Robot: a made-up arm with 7 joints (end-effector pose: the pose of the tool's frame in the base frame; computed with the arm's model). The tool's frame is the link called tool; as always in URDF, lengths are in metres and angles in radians. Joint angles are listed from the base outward.
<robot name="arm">
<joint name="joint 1" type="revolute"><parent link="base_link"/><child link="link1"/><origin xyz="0.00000 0.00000 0.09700" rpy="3.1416 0.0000 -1.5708"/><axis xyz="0 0 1"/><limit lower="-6.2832" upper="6.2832"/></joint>
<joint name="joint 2" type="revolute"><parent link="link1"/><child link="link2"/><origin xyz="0.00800 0.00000 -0.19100" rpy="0.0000 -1.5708 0.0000"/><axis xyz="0 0 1"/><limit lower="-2.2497" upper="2.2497"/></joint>
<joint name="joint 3" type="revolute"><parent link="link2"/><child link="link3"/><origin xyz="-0.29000 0.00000 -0.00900" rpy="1.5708 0.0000 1.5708"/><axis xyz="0 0 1"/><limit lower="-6.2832" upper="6.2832"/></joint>
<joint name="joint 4" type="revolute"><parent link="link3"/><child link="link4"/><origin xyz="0.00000 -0.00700 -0.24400" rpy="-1.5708 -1.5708 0.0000"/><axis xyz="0 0 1"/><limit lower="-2.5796" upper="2.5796"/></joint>
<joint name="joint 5" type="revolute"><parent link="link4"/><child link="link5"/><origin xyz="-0.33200 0.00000 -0.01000" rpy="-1.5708 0.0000 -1.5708"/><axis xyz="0 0 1"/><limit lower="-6.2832" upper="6.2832"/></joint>
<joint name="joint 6" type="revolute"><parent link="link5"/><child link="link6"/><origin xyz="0.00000 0.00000 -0.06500" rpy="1.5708 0.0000 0.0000"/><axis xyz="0 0 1"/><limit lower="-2.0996" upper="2.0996"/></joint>
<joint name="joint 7" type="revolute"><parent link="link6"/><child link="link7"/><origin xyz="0.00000 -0.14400 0.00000" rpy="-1.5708 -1.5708 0.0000"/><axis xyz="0 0 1"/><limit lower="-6.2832" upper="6.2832"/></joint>
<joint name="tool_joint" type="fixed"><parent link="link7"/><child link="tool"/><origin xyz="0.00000 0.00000 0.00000" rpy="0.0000 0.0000 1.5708"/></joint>
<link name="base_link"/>
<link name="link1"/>
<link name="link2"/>
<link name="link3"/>
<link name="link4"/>
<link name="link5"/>
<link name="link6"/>
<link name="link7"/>
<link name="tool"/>
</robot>
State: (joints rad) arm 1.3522 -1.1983 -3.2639 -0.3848 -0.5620 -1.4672 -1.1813
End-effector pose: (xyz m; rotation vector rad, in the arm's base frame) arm -0.0502 0.7247 0.8409 0.1060 -2.2843 -0.5134
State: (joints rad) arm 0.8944 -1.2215 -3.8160 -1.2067 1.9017 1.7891 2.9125
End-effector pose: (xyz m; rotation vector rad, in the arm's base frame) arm -0.0733 0.6085 0.6756 0.1902 -0.7266 0.4343
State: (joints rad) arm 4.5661 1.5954 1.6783 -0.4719 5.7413 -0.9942 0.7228
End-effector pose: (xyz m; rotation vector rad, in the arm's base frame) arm -0.4277 0.8582 0.3113 1.7992 1.1517 1.2494
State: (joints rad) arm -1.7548 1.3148 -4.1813 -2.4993 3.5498 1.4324 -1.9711
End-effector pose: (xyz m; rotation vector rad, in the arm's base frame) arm -0.1129 0.1265 0.2148 0.2931 -1.4682 -1.1658
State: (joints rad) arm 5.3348 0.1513 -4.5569 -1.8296 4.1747 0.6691 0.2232
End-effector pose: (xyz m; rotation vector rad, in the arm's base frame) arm -0.2564 0.4131 0.6230 0.9148 0.1722 0.0208
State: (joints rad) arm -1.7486 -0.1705 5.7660 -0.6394 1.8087 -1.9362 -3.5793
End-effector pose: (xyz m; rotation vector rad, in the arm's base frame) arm 0.0695 -0.3442 1.0700 0.0713 1.4159 0.5167
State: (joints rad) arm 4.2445 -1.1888 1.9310 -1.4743 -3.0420 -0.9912 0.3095
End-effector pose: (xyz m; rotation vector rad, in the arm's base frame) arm -0.1101 -0.7259 0.6746 -0.6759 -2.3649 -1.5582
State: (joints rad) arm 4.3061 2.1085 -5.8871 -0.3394 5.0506 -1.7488 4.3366
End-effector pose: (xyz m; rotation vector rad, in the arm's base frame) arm -0.2542 0.8217 0.0262 0.8091 -2.1283 0.1341
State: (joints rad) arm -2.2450 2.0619 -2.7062 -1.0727 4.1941 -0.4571 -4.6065
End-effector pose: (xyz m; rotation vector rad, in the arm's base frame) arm -0.2097 0.4870 -0.4799 0.2280 -0.0103 2.0708
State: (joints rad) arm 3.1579 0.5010 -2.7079 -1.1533 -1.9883 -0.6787 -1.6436
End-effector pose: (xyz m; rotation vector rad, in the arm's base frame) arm -0.7650 0.1284 0.7504 -0.4299 1.6147 -0.0103
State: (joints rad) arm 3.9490 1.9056 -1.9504 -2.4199 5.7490 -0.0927 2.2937
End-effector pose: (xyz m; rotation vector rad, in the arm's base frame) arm 0.1952 0.2759 0.1055 1.8217 -0.9108 -1.9615
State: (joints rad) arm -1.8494 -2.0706 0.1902 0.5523 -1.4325 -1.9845 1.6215
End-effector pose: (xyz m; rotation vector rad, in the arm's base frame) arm 0.4034 -0.7099 0.0047 0.5253 -1.1910 0.6561
